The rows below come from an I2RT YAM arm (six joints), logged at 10 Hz.
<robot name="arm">
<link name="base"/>
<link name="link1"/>
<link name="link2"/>
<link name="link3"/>
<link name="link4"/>
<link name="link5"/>
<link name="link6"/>
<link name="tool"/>
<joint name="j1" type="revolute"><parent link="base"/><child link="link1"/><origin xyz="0.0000 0.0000 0.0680" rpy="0.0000 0.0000 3.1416"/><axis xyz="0 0 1"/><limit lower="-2.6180" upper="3.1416"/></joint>
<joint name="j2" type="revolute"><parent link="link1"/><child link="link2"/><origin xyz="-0.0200 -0.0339 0.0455" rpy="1.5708 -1.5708 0.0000"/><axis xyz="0 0 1"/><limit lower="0.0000" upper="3.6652"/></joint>
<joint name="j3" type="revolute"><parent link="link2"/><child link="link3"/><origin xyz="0.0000 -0.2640 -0.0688" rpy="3.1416 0.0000 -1.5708"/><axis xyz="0 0 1"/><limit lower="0.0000" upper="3.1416"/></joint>
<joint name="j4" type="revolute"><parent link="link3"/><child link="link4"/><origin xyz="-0.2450 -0.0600 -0.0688" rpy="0.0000 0.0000 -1.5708"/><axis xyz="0 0 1"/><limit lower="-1.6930" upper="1.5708"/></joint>
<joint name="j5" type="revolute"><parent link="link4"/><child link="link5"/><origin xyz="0.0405 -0.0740 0.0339" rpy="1.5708 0.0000 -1.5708"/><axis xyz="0 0 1"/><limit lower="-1.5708" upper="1.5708"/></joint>
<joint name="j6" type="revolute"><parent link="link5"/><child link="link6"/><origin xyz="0.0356 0.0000 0.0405" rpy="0.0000 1.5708 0.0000"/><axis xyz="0 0 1"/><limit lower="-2.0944" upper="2.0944"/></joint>
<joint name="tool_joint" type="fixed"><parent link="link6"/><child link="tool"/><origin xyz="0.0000 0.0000 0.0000" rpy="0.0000 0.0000 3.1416"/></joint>
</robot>
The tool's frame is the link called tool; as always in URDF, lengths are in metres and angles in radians.
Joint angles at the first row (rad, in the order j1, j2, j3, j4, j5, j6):
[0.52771 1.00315 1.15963 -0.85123 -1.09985 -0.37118]
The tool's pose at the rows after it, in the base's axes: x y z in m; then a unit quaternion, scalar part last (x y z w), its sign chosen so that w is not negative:
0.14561, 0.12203, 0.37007, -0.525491, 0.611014, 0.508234, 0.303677
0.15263, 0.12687, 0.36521, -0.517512, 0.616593, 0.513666, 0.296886
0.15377, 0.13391, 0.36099, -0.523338, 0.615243, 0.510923, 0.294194
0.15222, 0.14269, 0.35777, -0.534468, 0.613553, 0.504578, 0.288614
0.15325, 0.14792, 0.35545, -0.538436, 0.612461, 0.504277, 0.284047
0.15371, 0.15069, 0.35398, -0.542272, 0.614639, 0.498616, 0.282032
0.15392, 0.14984, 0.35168, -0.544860, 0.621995, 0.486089, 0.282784
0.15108, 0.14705, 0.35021, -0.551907, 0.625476, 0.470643, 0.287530
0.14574, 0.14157, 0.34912, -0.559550, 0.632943, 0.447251, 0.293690
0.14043, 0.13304, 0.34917, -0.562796, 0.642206, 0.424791, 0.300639
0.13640, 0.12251, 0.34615, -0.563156, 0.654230, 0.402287, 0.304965
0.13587, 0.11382, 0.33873, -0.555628, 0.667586, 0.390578, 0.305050
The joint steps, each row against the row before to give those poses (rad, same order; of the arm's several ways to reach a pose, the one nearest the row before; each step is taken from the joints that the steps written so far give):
[0.00149 0.02916 -0.00294 -0.00332 -0.00619 0.01817]
[0.00312 0.02298 -0.01227 0.04147 -0.00144 0.03232]
[0.02902 0.01075 -0.01383 0.03532 0.02132 0.01083]
[0.04298 0.01225 -0.00463 0.01685 0.03378 -0.00001]
[0.01844 0.01384 -0.00155 0.01379 0.00923 0.00305]
[0.01075 0.00926 0.00307 -0.00449 0.01682 -0.00910]
[-0.00150 0.00154 -0.00002 -0.02133 0.02604 -0.02298]
[0.00000 -0.01220 -0.00458 -0.02614 0.02918 -0.03376]
[-0.00155 -0.02456 -0.00614 -0.04144 0.04598 -0.03993]
[-0.01521 -0.03064 -0.00458 -0.04752 0.03842 -0.03677]
[-0.03065 -0.03067 -0.01375 -0.05065 0.03069 -0.04450]
[-0.03835 -0.02156 -0.03069 -0.02157 0.00925 -0.02457]

